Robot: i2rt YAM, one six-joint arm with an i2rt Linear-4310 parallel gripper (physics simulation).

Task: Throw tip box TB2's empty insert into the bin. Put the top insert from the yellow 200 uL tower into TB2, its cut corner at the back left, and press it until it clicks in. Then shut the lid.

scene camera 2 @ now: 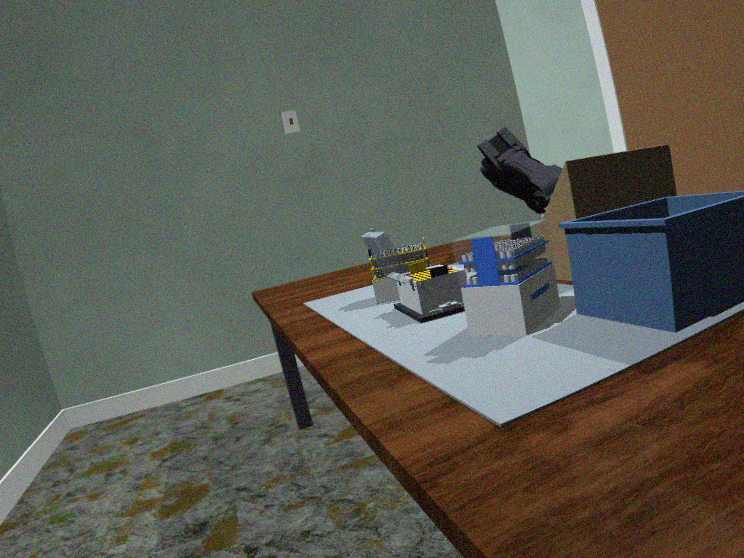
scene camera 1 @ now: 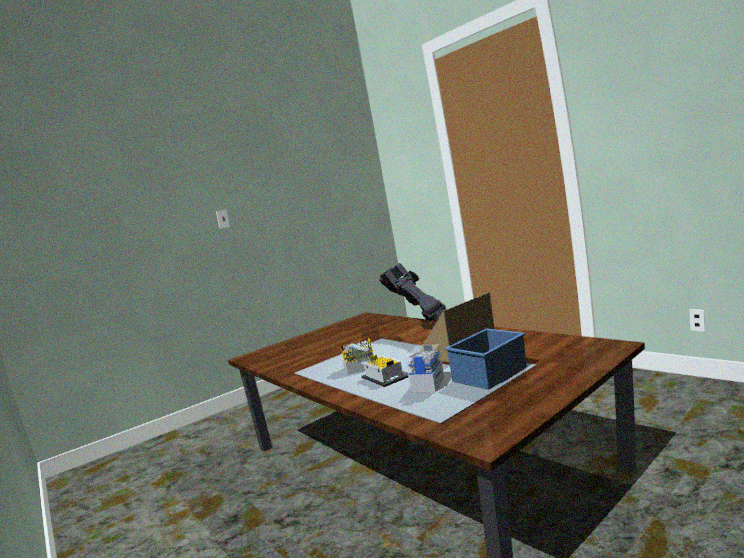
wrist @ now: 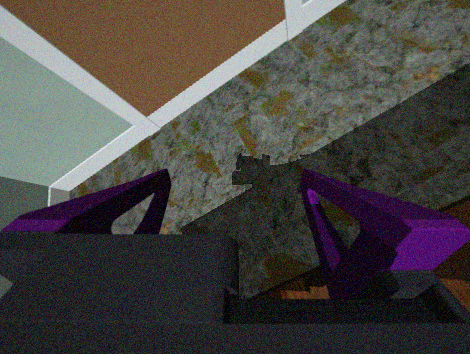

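Note:
My gripper (wrist: 235, 176) is open and empty, its two purple fingers wide apart over the floor in the wrist view. In the scene views the arm is raised high behind the table objects. A pale tip box (scene camera 1: 385, 370) (scene camera 2: 427, 295), apparently TB2, sits on a black base with a yellow insert at its top and a small black piece on it. Its lid is hard to make out. The yellow tower (scene camera 1: 356, 358) (scene camera 2: 396, 264) stands to its left with stacked yellow inserts of tips. The blue bin (scene camera 1: 469, 367) (scene camera 2: 618, 270) stands at the right; its inside bottom is hidden.
A blue-and-white tower (scene camera 1: 424, 380) (scene camera 2: 493, 309) stands between the tip box and the bin. A brown upright panel (scene camera 1: 469, 324) (scene camera 2: 622, 183) stands behind the bin. A pale mat (scene camera 1: 441, 411) (scene camera 2: 492, 402) lies on the wooden table (scene camera 1: 558, 390) (scene camera 2: 606, 456).

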